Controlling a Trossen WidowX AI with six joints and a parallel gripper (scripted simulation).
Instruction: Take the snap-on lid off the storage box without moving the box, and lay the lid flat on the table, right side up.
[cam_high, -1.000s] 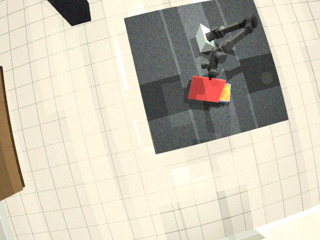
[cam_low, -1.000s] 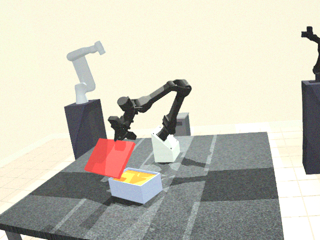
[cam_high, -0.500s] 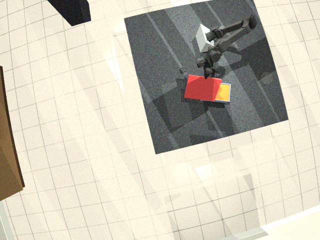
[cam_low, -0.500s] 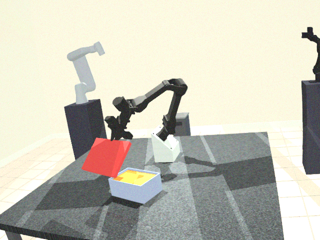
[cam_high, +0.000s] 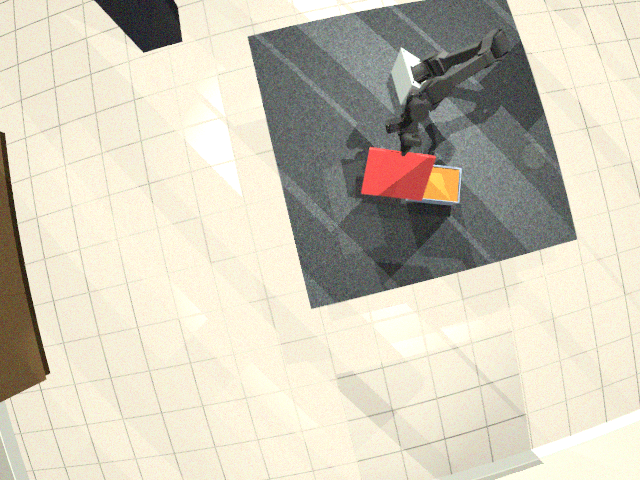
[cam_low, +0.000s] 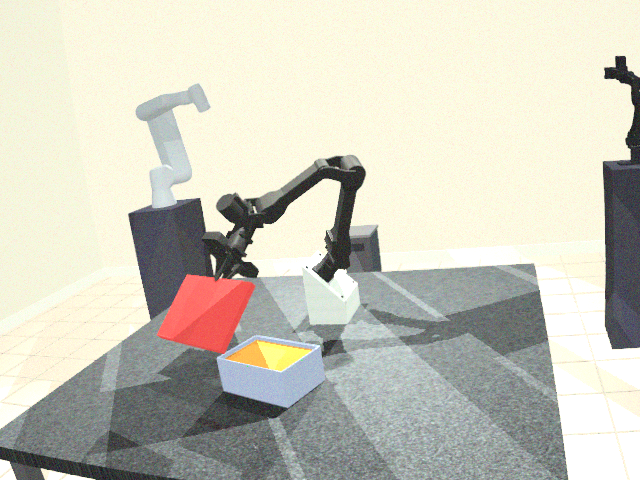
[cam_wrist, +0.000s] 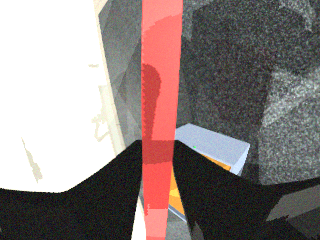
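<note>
The red lid is 6 cm ahead of my gripper tip, 5 cm below it and 2 cm to the right of it. From my gripper tip the other things lie so: storage box: 19 cm below, 16 cm to the left, 11 cm ahead.
</note>
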